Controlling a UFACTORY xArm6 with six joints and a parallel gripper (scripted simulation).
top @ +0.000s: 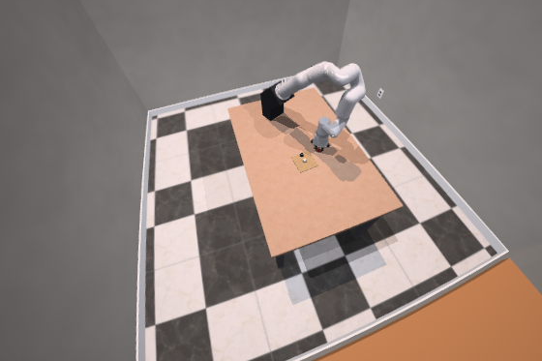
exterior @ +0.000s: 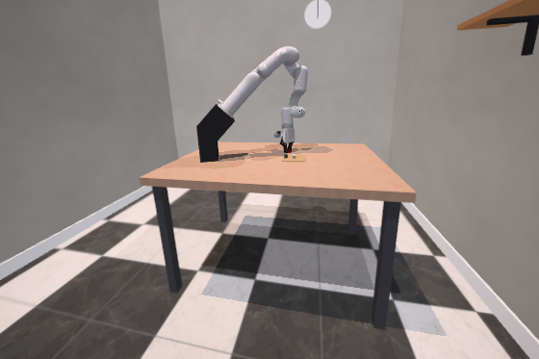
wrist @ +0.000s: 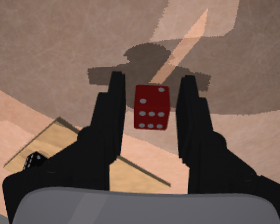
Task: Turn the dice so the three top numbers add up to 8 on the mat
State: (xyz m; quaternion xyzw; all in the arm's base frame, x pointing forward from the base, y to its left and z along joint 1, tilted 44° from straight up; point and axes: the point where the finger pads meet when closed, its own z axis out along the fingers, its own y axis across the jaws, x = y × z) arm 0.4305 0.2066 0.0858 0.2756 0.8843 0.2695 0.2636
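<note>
My gripper is now 1 cm short of the red die and 1 cm above it. Round my hand: white die 9 cm ahead, 12 cm to the right, 1 cm below; tan mat 9 cm ahead, 12 cm to the right, 2 cm below.
</note>
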